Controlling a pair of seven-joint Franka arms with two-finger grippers.
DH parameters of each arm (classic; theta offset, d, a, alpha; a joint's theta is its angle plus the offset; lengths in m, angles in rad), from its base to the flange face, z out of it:
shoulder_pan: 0 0.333 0 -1.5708
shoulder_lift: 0 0 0 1.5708
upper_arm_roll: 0 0.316 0.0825 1.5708
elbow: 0 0 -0.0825 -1.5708
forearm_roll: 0 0.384 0 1.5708
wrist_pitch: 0 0 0.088 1.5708
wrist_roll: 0 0.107 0 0
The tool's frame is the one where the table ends.
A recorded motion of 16 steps. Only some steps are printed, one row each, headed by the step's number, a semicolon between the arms.
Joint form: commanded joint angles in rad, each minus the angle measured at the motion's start. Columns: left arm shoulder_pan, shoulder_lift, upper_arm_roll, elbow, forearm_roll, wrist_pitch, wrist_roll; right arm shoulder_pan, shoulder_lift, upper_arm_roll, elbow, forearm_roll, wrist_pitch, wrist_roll.
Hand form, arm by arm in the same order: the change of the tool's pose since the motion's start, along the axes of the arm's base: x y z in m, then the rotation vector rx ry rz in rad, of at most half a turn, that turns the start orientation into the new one. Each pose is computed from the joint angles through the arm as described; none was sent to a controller.
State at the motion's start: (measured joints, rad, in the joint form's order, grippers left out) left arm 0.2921 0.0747 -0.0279 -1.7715 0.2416 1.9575 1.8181; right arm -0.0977 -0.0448 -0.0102 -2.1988 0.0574 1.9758 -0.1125
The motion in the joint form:
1: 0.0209 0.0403 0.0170 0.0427 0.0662 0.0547 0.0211; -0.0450 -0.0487 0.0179 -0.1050 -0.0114 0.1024 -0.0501
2: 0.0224 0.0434 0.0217 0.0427 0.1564 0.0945 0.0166; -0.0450 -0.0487 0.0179 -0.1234 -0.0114 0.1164 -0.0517
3: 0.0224 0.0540 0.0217 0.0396 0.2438 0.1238 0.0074; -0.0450 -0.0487 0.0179 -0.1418 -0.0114 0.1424 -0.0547
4: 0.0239 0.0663 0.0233 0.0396 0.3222 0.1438 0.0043; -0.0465 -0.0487 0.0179 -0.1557 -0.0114 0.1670 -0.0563
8: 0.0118 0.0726 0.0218 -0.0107 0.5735 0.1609 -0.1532; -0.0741 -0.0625 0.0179 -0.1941 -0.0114 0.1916 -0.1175
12: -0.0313 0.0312 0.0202 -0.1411 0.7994 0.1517 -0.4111; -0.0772 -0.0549 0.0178 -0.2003 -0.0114 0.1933 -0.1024
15: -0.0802 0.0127 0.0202 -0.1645 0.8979 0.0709 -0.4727; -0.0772 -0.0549 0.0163 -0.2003 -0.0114 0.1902 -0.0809
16: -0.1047 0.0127 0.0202 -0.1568 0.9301 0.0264 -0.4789; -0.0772 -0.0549 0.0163 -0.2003 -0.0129 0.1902 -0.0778
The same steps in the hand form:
1: 0.0097 0.0288 0.0031 0.0751 -0.0301 -0.0145; -0.0203 -0.0123 -0.0142 -0.0116 -0.0472 0.0245
2: 0.0118 0.0366 0.0068 0.1643 -0.0397 -0.0428; -0.0239 -0.0119 -0.0211 -0.0111 -0.0429 0.0256
3: 0.0155 0.0405 0.0033 0.2430 -0.0321 -0.0732; -0.0262 -0.0117 -0.0270 -0.0126 -0.0505 0.0276
4: 0.0185 0.0456 -0.0007 0.3119 -0.0172 -0.1028; -0.0275 -0.0124 -0.0311 -0.0147 -0.0610 0.0268
8: 0.0179 0.0444 -0.0215 0.5059 0.0123 -0.0876; -0.0383 -0.0241 -0.0389 -0.0078 -0.0645 0.0589
12: 0.0025 0.0189 -0.0533 0.6631 -0.0093 -0.0294; -0.0401 -0.0253 -0.0449 -0.0078 -0.0516 0.0407
15: -0.0013 -0.0003 -0.0520 0.7657 0.0124 -0.0281; -0.0406 -0.0259 -0.0452 -0.0101 -0.0472 0.0181
16: 0.0003 -0.0088 -0.0476 0.8090 0.0266 -0.0319; -0.0406 -0.0260 -0.0452 -0.0117 -0.0468 0.0160

